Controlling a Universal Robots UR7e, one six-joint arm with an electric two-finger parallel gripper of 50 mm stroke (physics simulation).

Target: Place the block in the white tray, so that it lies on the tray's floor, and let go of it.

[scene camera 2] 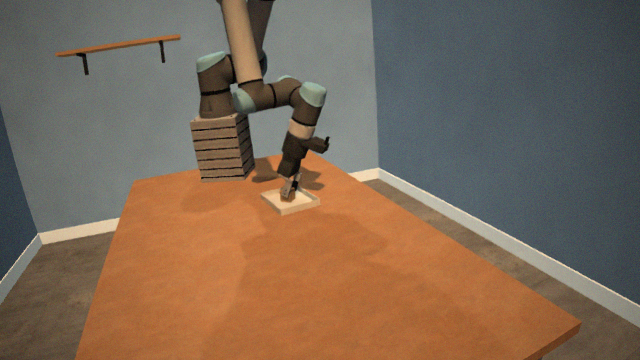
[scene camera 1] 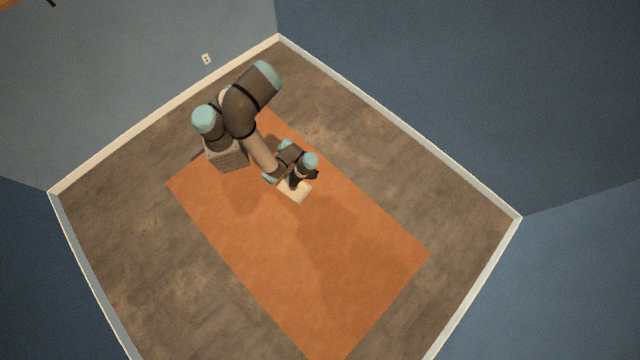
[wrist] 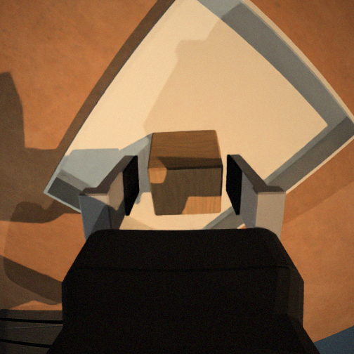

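Seen in the pictures: gripper, fingertip midpoint: (scene camera 2: 288, 192) (scene camera 1: 293, 185); arm's base at its link origin: (scene camera 2: 218, 113) (scene camera 1: 219, 139).
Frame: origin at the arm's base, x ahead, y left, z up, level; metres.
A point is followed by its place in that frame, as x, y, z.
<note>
A brown wooden block (scene camera 2: 287, 196) (wrist: 185, 172) sits inside the white tray (scene camera 2: 300, 205) @[0.496, 0.100, -0.240] (wrist: 240, 90), near one corner of it, and appears to rest on the tray's floor. My gripper (scene camera 2: 289, 192) @[0.403, 0.104, -0.230] (wrist: 182, 173) is open around the block, with a gap between each finger pad and the block's sides in the wrist view. In scene camera 1 the tray (scene camera 1: 300, 195) @[0.470, 0.088, -0.254] shows under the arm's wrist; the block and the fingertips are hidden there.
The tray's low walls stand around the fingers. The tray is on an orange-brown table (scene camera 1: 280, 250) @[0.587, -0.219, -0.256] (scene camera 2: 200, 280) @[0.716, -0.243, -0.256]. The arm's slatted pedestal (scene camera 1: 229, 159) @[0.073, -0.036, -0.091] (scene camera 2: 217, 150) @[0.068, -0.038, -0.129] stands at the table's far left end. A shelf (scene camera 2: 120, 45) hangs on the wall behind.
</note>
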